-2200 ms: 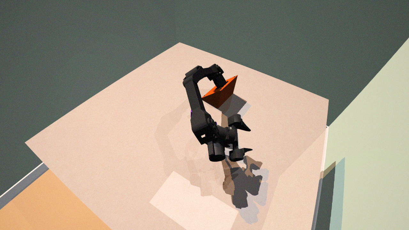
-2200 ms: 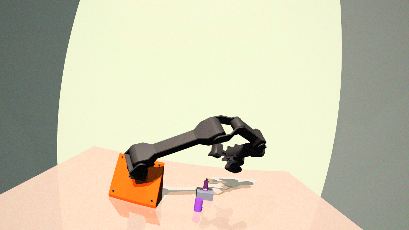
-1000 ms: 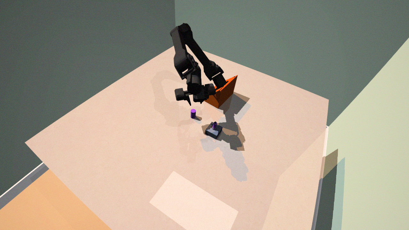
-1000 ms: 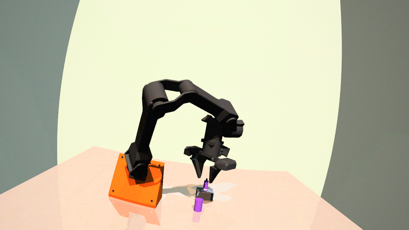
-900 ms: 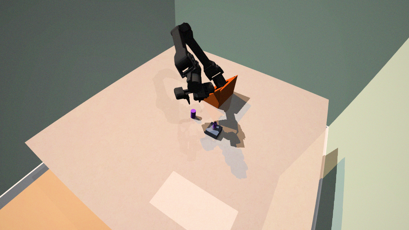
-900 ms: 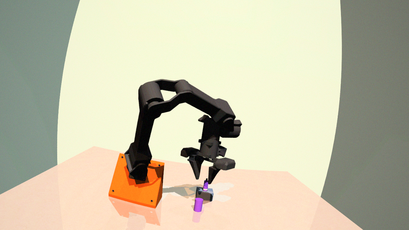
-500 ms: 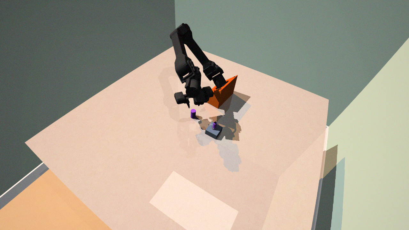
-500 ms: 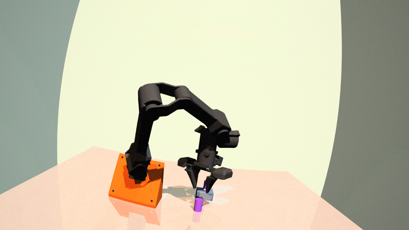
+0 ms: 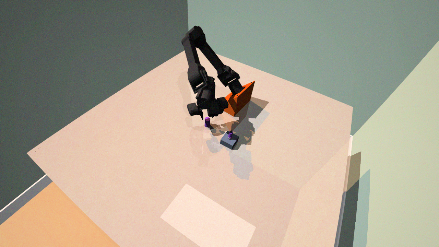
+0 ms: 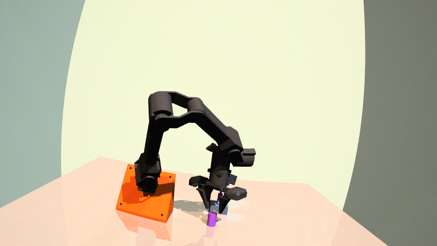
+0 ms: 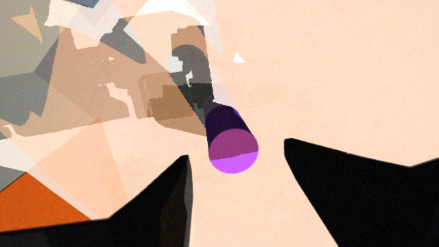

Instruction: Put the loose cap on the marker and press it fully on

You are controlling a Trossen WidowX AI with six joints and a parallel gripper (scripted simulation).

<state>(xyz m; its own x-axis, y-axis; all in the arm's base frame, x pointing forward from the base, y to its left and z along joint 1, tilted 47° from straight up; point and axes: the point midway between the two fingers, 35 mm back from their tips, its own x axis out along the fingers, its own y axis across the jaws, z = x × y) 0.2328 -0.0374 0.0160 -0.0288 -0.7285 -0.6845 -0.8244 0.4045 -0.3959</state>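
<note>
Now: the purple cap 30 mm below my gripper tip. The rest, counted from my gripper tip: grey holder block: 20 mm ahead, 150 mm to the left, 40 mm below.
</note>
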